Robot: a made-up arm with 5 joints. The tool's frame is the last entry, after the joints. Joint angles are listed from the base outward. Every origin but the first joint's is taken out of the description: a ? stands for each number. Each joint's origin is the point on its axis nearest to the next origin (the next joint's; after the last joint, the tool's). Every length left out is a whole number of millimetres.
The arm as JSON. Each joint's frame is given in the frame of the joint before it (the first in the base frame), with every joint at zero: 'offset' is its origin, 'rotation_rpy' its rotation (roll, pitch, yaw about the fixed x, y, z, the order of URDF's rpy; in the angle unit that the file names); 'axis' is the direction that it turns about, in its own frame. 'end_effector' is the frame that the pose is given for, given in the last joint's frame.
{
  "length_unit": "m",
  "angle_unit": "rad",
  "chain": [
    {
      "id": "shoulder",
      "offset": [
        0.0,
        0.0,
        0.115
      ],
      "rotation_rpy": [
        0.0,
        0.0,
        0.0
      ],
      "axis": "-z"
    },
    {
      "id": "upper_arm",
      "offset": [
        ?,
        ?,
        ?
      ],
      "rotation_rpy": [
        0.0,
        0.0,
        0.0
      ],
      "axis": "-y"
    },
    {
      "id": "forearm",
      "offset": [
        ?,
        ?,
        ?
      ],
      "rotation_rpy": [
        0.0,
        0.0,
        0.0
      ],
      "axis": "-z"
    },
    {
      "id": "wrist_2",
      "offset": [
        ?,
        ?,
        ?
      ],
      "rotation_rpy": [
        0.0,
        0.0,
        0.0
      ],
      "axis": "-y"
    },
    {
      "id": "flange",
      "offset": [
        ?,
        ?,
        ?
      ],
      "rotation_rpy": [
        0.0,
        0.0,
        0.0
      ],
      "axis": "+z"
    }
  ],
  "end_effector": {
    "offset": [
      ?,
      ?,
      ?
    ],
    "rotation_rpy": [
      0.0,
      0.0,
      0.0
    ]
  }
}
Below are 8 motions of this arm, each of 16 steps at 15 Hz.
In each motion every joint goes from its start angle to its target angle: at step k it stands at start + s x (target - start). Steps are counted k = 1, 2, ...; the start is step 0. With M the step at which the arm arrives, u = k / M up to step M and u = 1 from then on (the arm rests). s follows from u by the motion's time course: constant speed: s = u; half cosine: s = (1 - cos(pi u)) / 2; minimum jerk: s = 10 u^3 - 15 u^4 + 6 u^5.
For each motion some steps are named. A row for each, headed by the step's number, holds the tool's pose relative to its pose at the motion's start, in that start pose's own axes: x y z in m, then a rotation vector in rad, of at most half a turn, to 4 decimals.
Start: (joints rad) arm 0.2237 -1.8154 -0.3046 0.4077 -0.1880
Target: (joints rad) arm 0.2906 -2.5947 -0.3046 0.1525 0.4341
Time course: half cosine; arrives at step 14
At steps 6, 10, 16:
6: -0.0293 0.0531 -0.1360 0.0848 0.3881 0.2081
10: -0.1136 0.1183 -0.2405 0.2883 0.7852 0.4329
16: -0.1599 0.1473 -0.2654 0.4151 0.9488 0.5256

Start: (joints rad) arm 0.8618 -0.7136 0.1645 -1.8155 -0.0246
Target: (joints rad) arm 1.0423 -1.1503 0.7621 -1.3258 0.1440
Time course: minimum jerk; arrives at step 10
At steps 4, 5, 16:
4: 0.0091 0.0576 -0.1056 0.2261 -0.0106 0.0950
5: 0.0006 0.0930 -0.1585 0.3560 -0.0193 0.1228
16: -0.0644 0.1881 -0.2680 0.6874 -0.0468 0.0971

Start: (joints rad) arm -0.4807 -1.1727 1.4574 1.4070 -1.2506
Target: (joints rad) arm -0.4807 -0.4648 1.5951 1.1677 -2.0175
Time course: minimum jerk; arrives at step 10
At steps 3, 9, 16:
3: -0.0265 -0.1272 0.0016 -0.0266 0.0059 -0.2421
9: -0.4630 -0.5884 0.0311 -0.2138 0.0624 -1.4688
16: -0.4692 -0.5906 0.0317 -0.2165 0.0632 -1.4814

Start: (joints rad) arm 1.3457 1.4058 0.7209 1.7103 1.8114
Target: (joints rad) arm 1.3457 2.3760 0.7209 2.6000 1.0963
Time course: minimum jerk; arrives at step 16
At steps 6, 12, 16:
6: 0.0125 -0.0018 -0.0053 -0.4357 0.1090 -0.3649
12: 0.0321 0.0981 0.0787 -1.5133 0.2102 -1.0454
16: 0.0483 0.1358 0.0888 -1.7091 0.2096 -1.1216

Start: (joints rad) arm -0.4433 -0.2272 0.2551 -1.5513 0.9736
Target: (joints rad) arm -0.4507 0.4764 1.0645 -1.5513 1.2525
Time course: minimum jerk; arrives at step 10
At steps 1, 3, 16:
1: 0.0013 0.0003 -0.0016 -0.0010 -0.0090 0.0038
3: 0.0284 0.0054 -0.0294 -0.0202 -0.1695 0.0789
16: 0.2374 0.0331 -0.0954 -0.1706 -0.9606 0.6850

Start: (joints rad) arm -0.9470 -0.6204 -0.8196 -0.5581 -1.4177
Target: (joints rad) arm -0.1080 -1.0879 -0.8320 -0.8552 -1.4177
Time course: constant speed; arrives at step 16
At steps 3, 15, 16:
3: -0.0264 -0.0381 -0.1697 -0.0169 0.1804 -0.0293
15: -0.3710 0.0117 -0.7605 0.0256 0.8791 0.0555
16: -0.4123 0.0313 -0.7963 0.0382 0.9321 0.0765

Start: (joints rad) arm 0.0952 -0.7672 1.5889 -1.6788 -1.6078
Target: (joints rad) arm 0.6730 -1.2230 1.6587 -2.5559 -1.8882
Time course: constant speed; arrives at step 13
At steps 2, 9, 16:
2: -0.0078 -0.0658 -0.0419 -0.2017 0.0724 -0.1009
9: -0.0797 -0.2840 -0.0826 -0.9557 0.2842 -0.3656
16: -0.1276 -0.3741 -0.0420 -1.4121 0.3736 -0.4439

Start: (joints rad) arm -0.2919 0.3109 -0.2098 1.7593 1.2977
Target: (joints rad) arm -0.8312 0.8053 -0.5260 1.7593 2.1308
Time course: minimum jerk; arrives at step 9
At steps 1, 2, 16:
1: -0.0010 0.0041 -0.0026 -0.0033 -0.0105 0.0071
2: -0.0066 0.0269 -0.0178 -0.0240 -0.0689 0.0472
16: 0.0230 0.3007 -0.3492 -0.6695 -0.6566 0.5325

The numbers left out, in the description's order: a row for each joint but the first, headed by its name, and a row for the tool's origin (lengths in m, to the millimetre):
upper_arm: 0.12 -0.134 0.0
forearm: 0.012 0.0 0.059
wrist_2: -0.113 -0.536 0.0
flange: -0.021 0.0 -0.008
tool: 0.282 0.014 0.0

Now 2 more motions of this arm.
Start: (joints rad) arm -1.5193 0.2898 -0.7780 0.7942 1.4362
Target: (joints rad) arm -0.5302 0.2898 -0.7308 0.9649 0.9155
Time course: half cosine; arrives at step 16
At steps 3, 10, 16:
3: 0.0083 0.0067 0.0319 -0.0090 0.0716 -0.0900
10: 0.1152 0.0387 0.2528 -0.1708 0.5970 -0.6938
16: 0.2069 0.0432 0.3539 -0.3194 0.8697 -0.9579

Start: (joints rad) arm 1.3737 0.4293 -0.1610 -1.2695 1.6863
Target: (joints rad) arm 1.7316 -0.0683 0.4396 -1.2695 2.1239
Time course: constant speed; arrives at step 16
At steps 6, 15, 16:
6: 0.0578 0.1051 -0.0504 0.1215 -0.3556 0.0241
15: 0.1837 0.2467 -0.0449 0.1846 -0.9068 -0.0011
16: 0.1987 0.2598 -0.0380 0.1834 -0.9673 -0.0094

